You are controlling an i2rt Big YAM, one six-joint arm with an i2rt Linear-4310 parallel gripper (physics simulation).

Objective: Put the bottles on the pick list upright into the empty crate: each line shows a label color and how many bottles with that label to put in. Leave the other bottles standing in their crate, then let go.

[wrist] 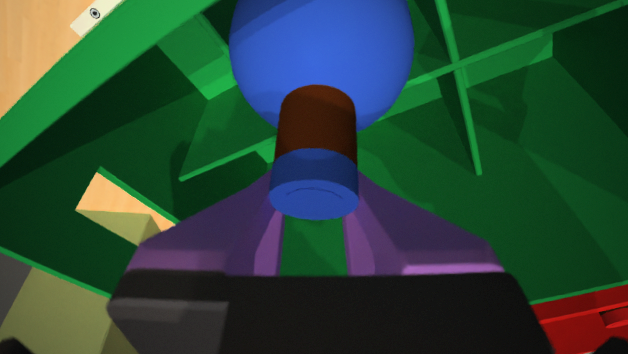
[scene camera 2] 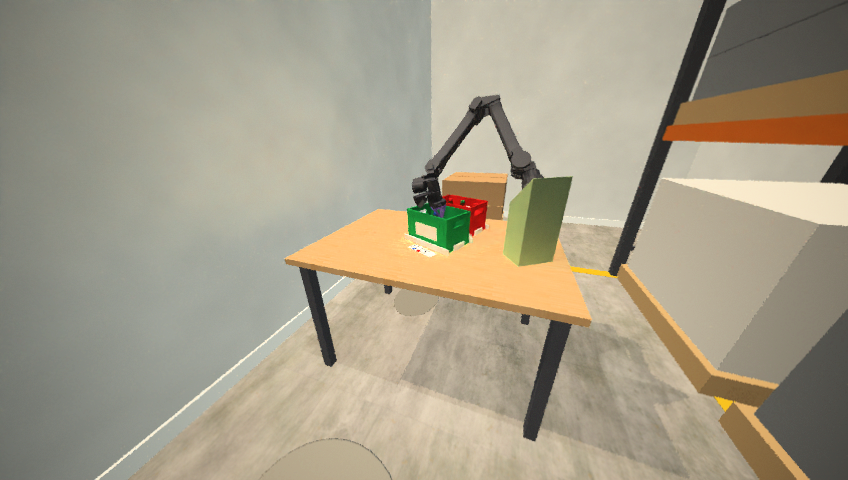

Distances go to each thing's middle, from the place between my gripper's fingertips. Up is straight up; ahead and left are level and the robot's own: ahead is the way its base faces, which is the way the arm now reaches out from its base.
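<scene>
Blue bottle (wrist: pixel 319 79): my gripper 4 cm short of it, 2 cm to the right of it, 5 cm above it.
</scene>
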